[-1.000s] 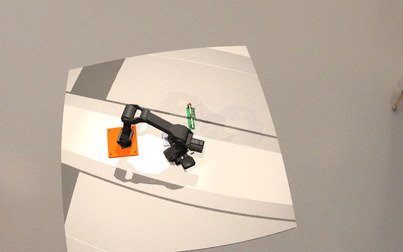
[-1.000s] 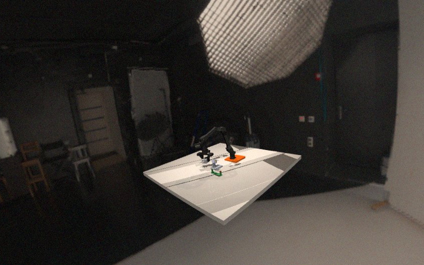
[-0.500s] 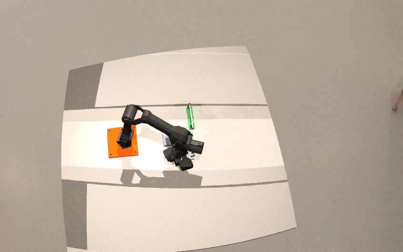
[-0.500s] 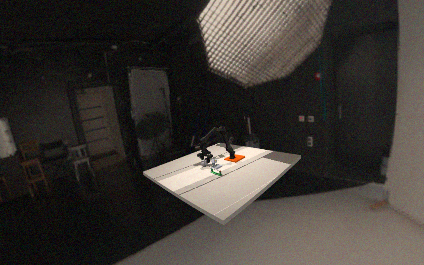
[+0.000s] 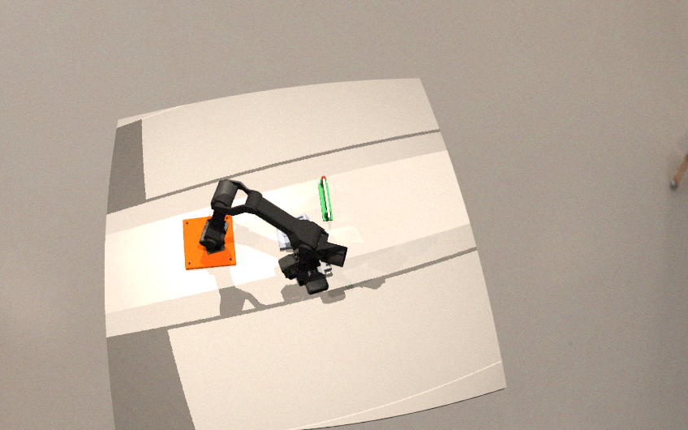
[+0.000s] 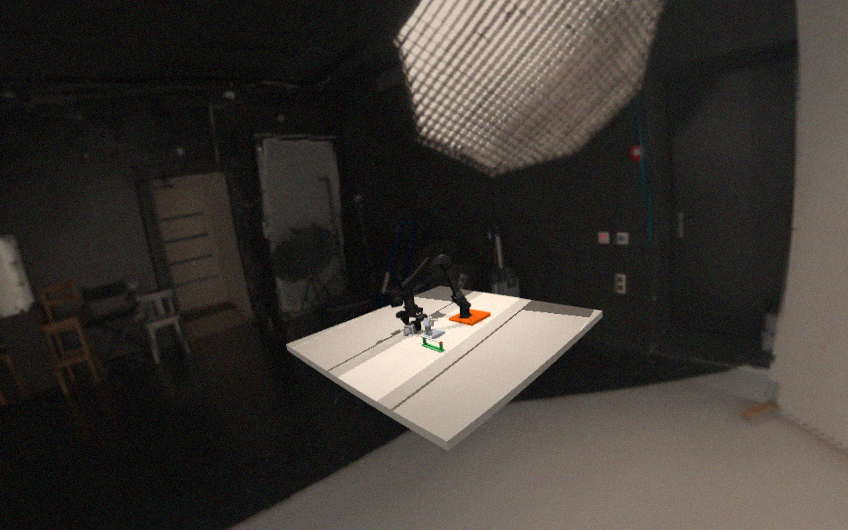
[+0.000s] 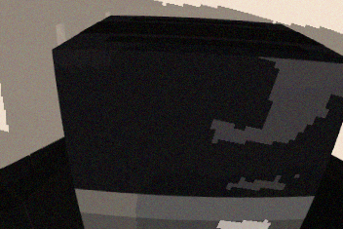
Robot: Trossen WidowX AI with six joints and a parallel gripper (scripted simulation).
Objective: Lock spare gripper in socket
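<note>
My gripper tip is now 2 cm short of the spare gripper and 1 cm below it. The rest, counted from my gripper tip: grey mount: 14 cm to the left, 4 cm above, 1 cm ahead; green holder: 23 cm to the left, 13 cm ahead, 1 cm above.
</note>
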